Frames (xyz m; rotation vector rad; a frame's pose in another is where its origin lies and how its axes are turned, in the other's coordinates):
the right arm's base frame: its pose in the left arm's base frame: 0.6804 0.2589 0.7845 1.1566 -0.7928 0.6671
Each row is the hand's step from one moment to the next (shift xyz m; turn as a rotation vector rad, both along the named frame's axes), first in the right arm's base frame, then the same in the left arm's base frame.
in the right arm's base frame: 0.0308 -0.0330 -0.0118 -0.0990 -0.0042 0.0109
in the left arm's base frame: 0.0461 0.0040 0.0056 -0.0545 -0.0172 -0.0817
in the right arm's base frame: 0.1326 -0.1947 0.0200 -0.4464 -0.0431 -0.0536
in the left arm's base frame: 0.2270 -0.0651 0.0103 -0.2061 0.0146 -0.4016
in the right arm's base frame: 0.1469 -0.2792 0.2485 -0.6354 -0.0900 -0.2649
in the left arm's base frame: 0.2581 -0.3068 0.0229 -0.2333 0.1940 -0.6244
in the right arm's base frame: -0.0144 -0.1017 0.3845 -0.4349 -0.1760 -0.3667
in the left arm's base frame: -0.0019 -0.3978 0.0109 -0.0315 0.2795 -0.5249
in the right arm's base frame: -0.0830 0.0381 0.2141 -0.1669 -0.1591 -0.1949
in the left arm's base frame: -0.1193 -0.1998 -0.0056 0.0721 0.1342 -0.2607
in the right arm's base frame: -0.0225 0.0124 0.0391 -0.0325 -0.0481 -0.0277
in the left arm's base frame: -0.0303 -0.0354 -0.0042 0.0258 0.0116 -0.0578
